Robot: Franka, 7 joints.
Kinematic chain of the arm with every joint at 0, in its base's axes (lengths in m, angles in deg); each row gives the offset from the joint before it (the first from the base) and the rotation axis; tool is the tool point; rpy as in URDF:
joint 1: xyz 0 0 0.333 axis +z
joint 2: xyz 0 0 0 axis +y
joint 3: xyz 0 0 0.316 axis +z
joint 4: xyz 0.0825 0 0 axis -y
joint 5: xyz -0.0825 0 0.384 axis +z
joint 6: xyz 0 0 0 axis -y
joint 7: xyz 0.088 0 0 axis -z
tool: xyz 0 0 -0.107 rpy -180 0 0
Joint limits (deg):
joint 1: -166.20..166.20
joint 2: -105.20..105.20
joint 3: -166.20..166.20
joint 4: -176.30..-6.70
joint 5: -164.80..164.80
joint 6: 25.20..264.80
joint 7: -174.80..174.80
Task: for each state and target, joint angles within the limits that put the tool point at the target. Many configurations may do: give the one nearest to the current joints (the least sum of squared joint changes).
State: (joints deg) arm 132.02 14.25 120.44 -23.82 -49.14 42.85 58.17
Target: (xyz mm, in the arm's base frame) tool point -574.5 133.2 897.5
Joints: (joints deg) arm 141.82 43.99 110.61 -22.44 -58.45 97.44 58.17
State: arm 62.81 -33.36 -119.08 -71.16 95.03 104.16 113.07
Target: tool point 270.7 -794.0 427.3
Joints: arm 87.19 -69.26 -126.52 -41.69 102.01 126.48 113.07
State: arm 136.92 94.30 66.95 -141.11 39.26 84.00 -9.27
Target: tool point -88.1 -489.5 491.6
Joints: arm 166.20 57.07 100.91 -124.41 47.57 109.09 -9.27
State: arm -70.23 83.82 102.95 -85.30 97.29 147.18 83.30
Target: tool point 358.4 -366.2 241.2
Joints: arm -127.27 73.80 85.01 -129.34 105.23 169.38 83.30
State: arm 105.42 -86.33 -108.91 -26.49 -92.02 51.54 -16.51
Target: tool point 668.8 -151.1 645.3
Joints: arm 141.77 -52.57 -88.59 -40.87 -89.19 62.75 -16.51
